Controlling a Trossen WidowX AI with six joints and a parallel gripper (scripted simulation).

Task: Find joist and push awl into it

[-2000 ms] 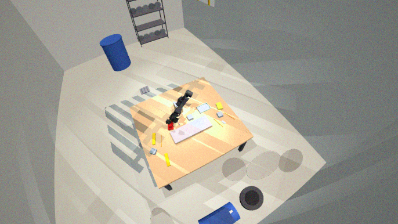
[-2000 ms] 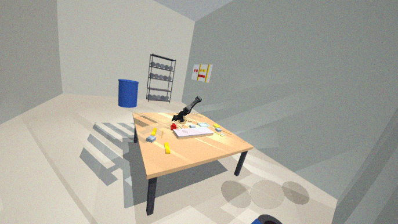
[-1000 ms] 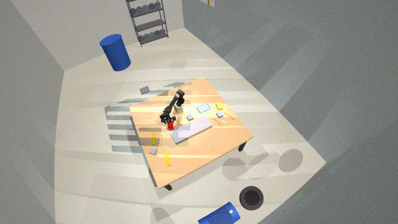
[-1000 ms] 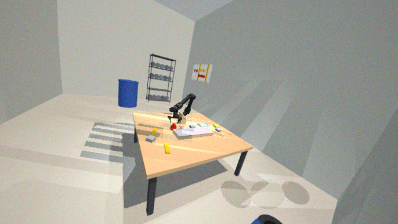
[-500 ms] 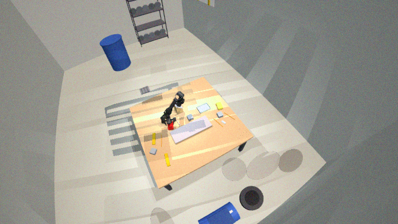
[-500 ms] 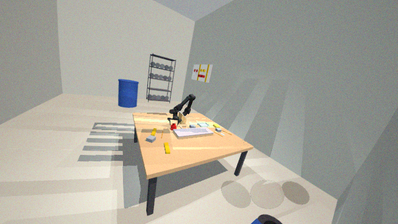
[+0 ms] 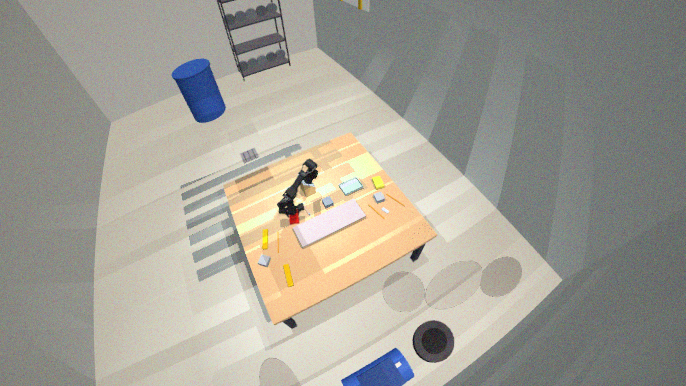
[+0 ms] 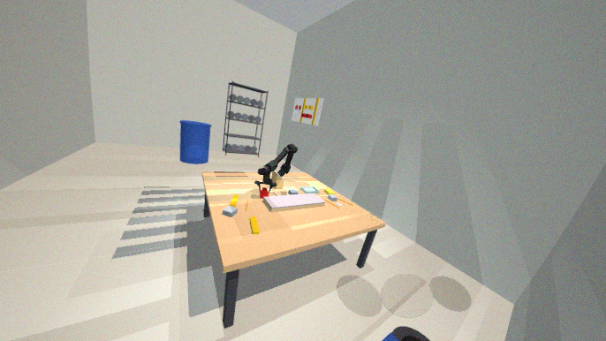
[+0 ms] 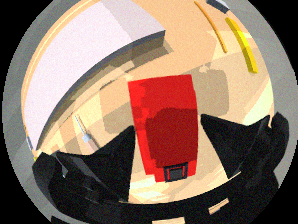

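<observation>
My gripper tip is now 12 cm to the right of the awl, 3 cm short of it and 2 cm above it. Round my gripper tip: red stud finder: 2 cm behind, 2 cm above, 1 cm to the left; then yellow block: 73 cm to the left, 11 cm ahead, 1 cm below; then light blue tray: 53 cm to the left, 1 cm below, 1 cm ahead.
</observation>
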